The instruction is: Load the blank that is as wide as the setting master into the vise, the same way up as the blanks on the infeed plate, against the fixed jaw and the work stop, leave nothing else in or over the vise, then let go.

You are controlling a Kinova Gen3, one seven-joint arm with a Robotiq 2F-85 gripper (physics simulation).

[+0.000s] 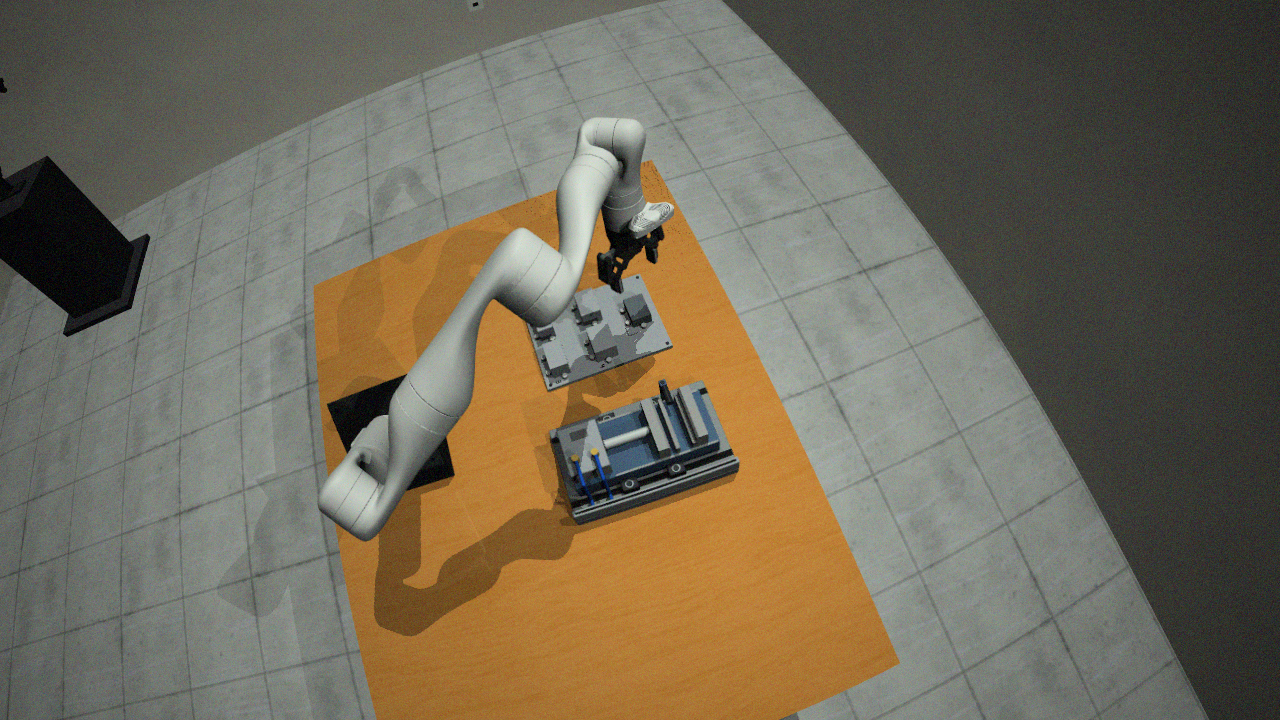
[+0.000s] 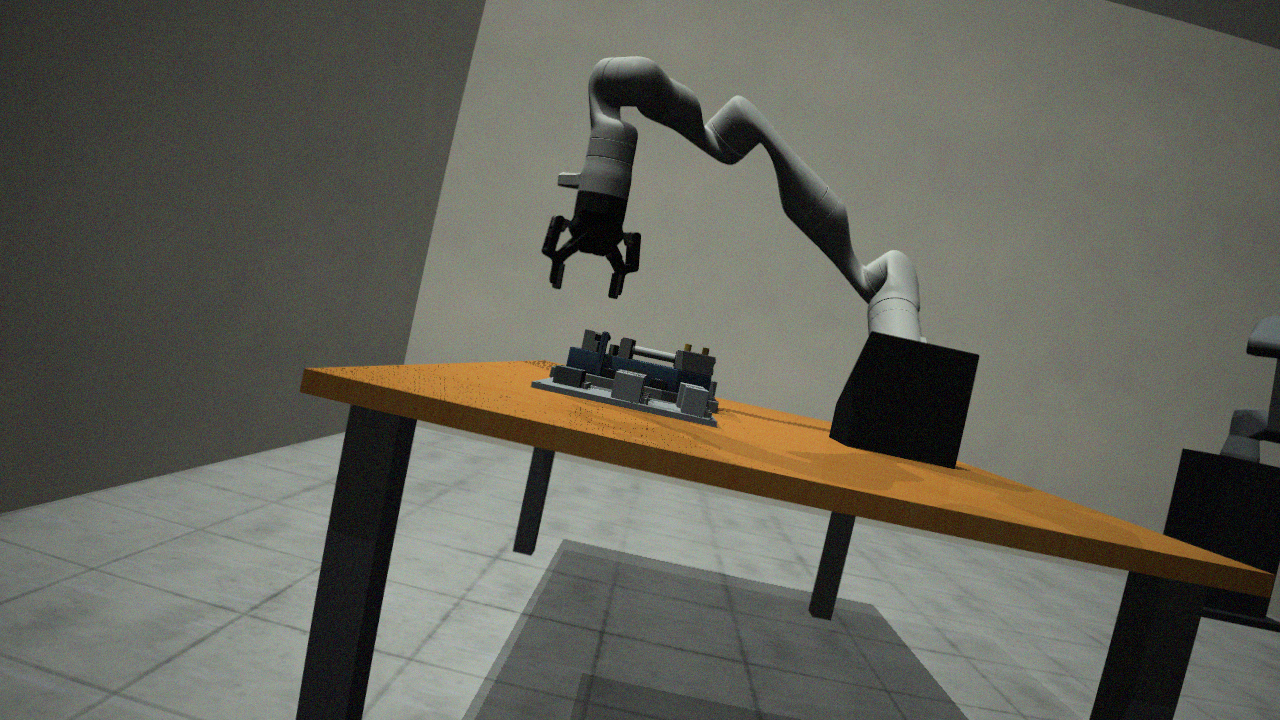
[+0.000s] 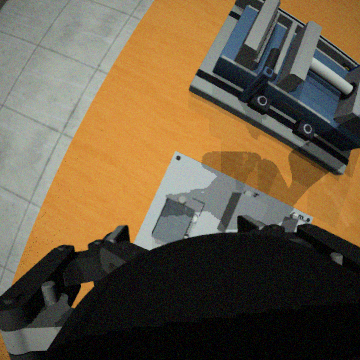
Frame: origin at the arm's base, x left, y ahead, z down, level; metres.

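Where they show: gripper, fingertip midpoint: (image 1: 635, 275) (image 2: 584, 293) (image 3: 183, 232); arm's base, link origin: (image 1: 388, 438) (image 2: 899, 383).
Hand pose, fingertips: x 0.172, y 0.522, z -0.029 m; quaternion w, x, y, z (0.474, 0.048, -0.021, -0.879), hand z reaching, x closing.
Each offset is from my fingertips to the centre of the thing. Level surfaces: height alone.
My gripper (image 1: 634, 271) (image 2: 586, 289) (image 3: 183, 232) is open and empty, above the far part of the infeed plate {dz +0.141, dx +0.004, dy -0.096 m} (image 1: 650, 336) (image 2: 662, 409) (image 3: 185, 175). A darker grey block {dz +0.125, dx +0.011, dy -0.006 m} (image 1: 636, 308) (image 2: 569, 375) (image 3: 172, 220) stands on the plate's outer side. Lighter blocks {dz +0.119, dx +0.049, dy -0.099 m} (image 1: 587, 307) {dz +0.119, dx -0.041, dy -0.091 m} (image 1: 601, 342) {dz +0.119, dx -0.049, dy -0.184 m} (image 1: 555, 358) stand beside it; another is partly behind the arm. Which is as wide as the master, I cannot tell. The vise {dz +0.096, dx -0.279, dy -0.077 m} (image 1: 640, 458) (image 3: 330, 110) has an end jaw (image 1: 691, 416) (image 3: 262, 30) and a screw-side jaw (image 1: 654, 428) (image 3: 305, 55). No block shows between them. A dark stop arm (image 1: 665, 391) (image 3: 260, 82) stands at the side.
Two blue hoses (image 1: 581, 479) (image 1: 602, 479) with brass fittings are at the vise's screw end. The black base plate (image 1: 436, 456) lies under the arm's base on the orange table {dz +0.145 m} (image 1: 716, 573) (image 2: 787, 447). The vise stands close beside the infeed plate.
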